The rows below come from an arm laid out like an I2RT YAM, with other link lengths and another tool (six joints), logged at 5 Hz.
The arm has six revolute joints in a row. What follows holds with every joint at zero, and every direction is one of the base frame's. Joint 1 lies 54.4 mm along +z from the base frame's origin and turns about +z. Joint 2 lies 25 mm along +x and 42.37 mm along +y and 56.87 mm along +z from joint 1 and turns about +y. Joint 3 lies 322.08 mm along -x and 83.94 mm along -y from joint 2 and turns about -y. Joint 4 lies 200.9 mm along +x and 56.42 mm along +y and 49.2 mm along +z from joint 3 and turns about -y. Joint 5 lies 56.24 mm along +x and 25.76 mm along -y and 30.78 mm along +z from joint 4 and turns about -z. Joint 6 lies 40.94 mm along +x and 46.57 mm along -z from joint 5 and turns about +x. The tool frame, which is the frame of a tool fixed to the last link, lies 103 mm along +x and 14 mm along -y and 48 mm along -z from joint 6; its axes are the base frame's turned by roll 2.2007, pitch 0.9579 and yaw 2.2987 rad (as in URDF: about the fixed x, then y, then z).
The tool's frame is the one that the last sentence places.
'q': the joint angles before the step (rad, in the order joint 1, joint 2, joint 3, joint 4, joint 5, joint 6). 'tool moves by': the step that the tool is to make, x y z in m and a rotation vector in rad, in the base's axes. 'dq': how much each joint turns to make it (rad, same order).
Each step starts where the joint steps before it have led.
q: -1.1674 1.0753 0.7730 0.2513 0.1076 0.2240
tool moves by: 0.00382 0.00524 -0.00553 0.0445 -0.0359 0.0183
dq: 0.0001 -0.0053 0.0023 -0.0391 -0.0215 0.0494
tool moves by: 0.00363 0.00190 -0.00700 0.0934 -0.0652 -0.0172
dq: 0.0002 0.0185 0.0341 -0.0847 0.0060 0.0984
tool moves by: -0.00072 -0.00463 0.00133 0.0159 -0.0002 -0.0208
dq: -0.0011 0.0194 0.0258 -0.0219 0.0184 0.0095
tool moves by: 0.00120 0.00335 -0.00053 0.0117 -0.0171 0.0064
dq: 0.0005 -0.0079 0.0002 -0.0142 -0.0092 0.0191
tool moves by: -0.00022 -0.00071 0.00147 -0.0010 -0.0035 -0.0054
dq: 0.0002 0.0013 0.0057 -0.0024 0.0050 0.0038
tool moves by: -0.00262 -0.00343 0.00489 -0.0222 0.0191 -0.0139
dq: 0.0000 0.0032 0.0108 0.0081 0.0180 -0.0238
